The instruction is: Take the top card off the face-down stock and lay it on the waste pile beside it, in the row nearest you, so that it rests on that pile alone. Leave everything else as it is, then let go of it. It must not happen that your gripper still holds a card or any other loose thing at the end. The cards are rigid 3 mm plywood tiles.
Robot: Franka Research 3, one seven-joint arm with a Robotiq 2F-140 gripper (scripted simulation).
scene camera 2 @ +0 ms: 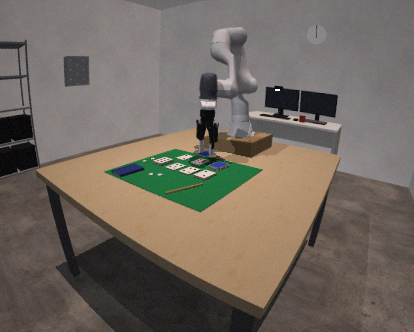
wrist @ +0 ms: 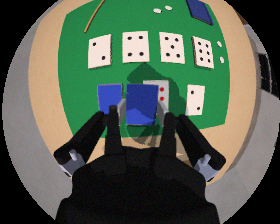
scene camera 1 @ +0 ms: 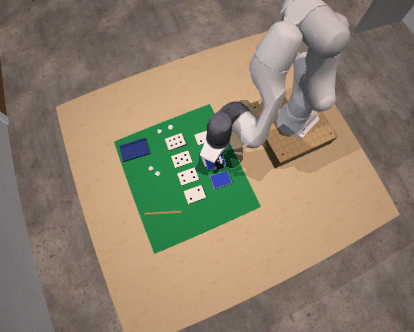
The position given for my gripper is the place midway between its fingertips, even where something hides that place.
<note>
I see my gripper (wrist: 141,105) and a green mat (wrist: 78,84).
</note>
